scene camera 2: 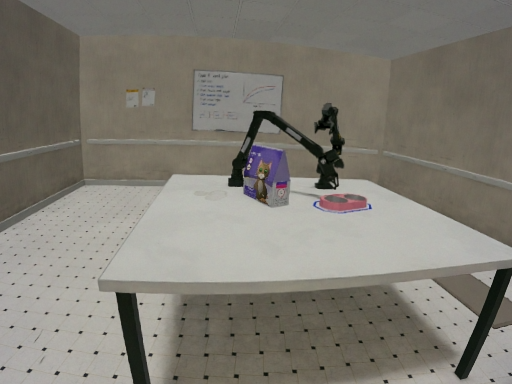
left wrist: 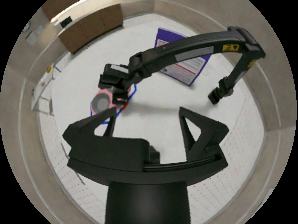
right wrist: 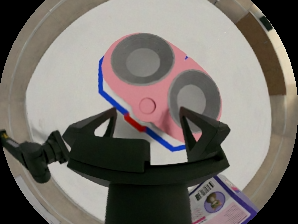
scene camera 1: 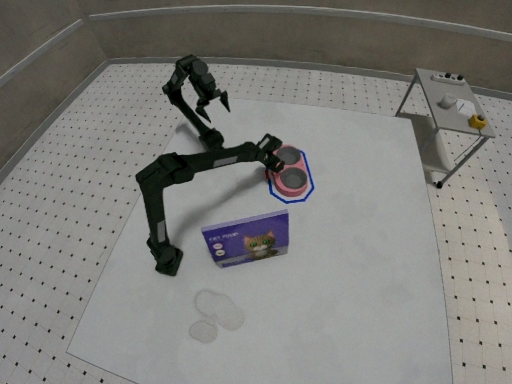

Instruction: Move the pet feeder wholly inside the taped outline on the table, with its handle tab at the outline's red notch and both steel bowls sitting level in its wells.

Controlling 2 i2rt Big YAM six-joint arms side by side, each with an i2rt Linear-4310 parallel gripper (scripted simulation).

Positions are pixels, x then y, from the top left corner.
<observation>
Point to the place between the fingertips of my right gripper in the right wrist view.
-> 148,110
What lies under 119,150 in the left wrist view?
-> My left gripper.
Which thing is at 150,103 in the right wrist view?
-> A pink pet feeder.
</observation>
